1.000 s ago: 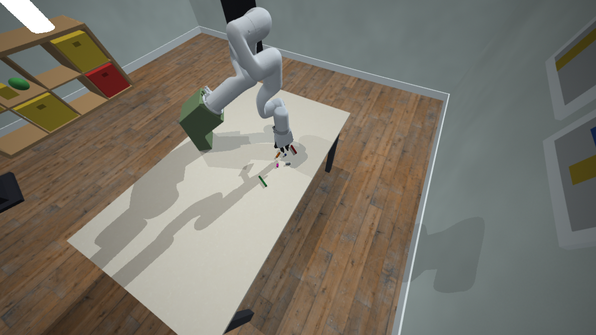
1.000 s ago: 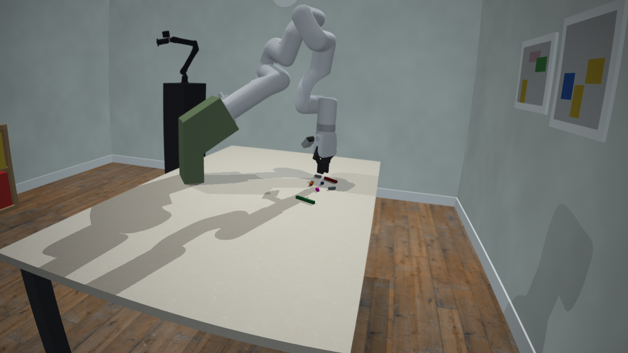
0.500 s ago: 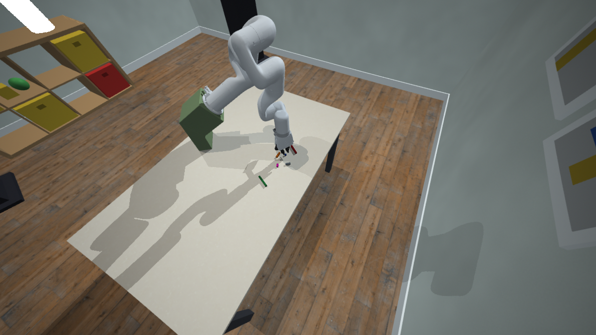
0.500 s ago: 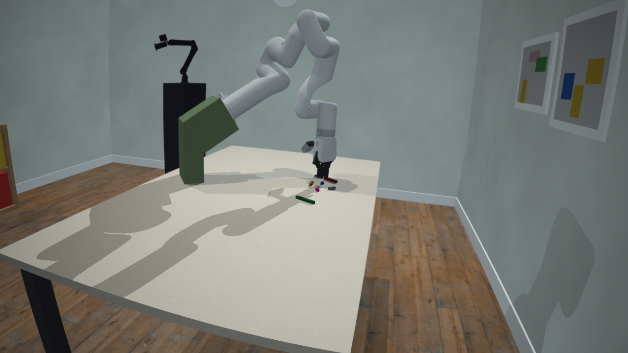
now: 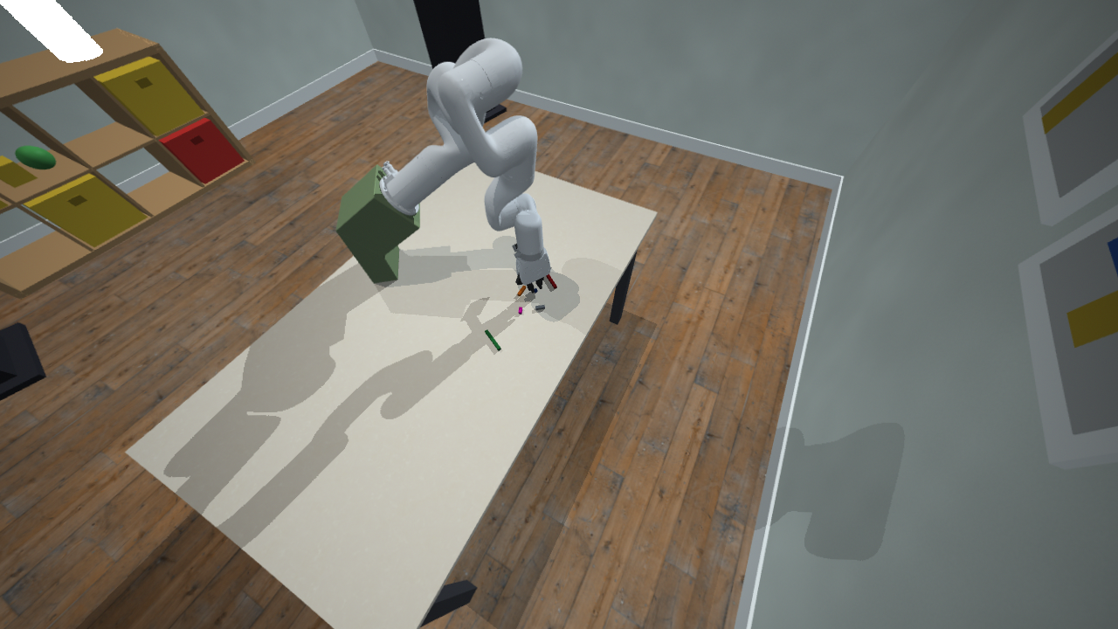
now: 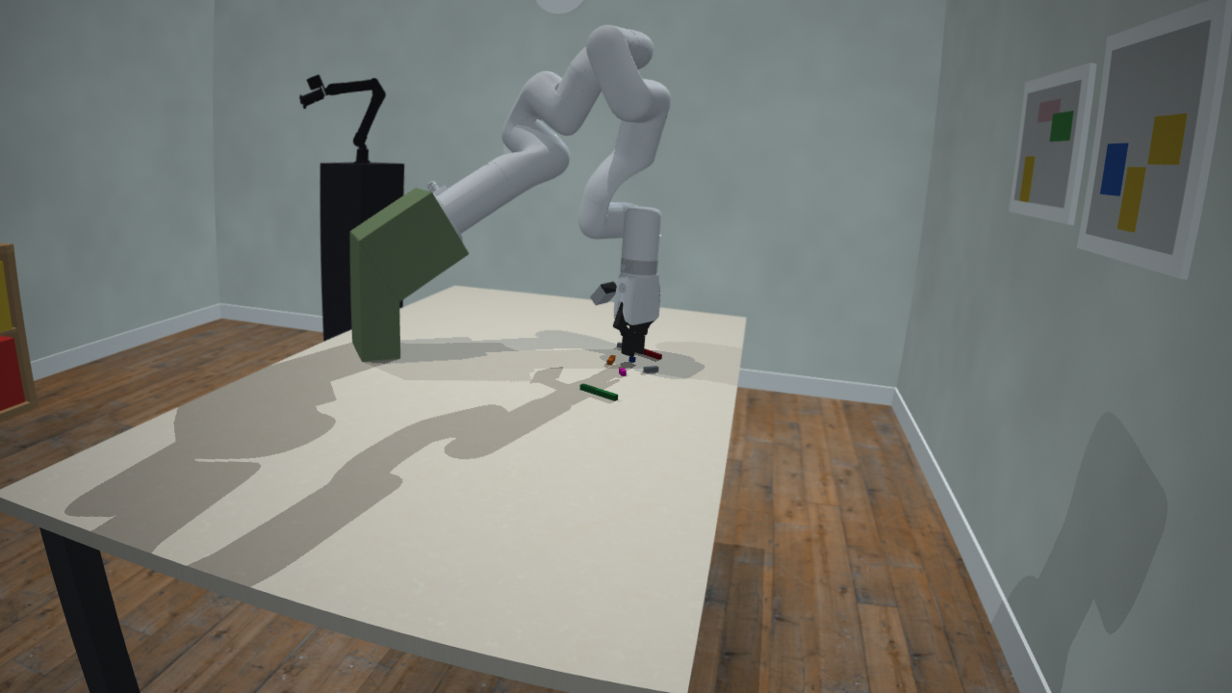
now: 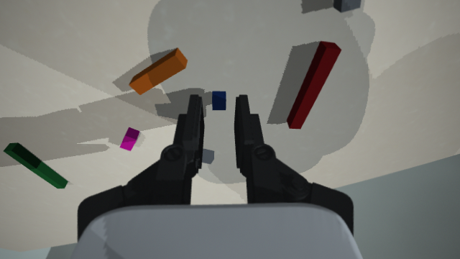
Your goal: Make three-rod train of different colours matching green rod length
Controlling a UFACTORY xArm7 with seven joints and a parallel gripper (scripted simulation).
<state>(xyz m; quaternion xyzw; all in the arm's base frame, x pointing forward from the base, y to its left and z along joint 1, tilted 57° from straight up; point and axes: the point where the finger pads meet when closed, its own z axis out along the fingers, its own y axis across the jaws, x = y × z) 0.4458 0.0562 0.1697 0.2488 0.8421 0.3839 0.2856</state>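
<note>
Right now my hand is 3 cm above the blue rod. Also, from my hand: magenta rod (9 cm to the right, 3 cm below, 2 cm ahead); red rod (7 cm to the left, 3 cm below, 1 cm ahead); orange rod (3 cm to the right, 3 cm below, 3 cm behind).
</note>
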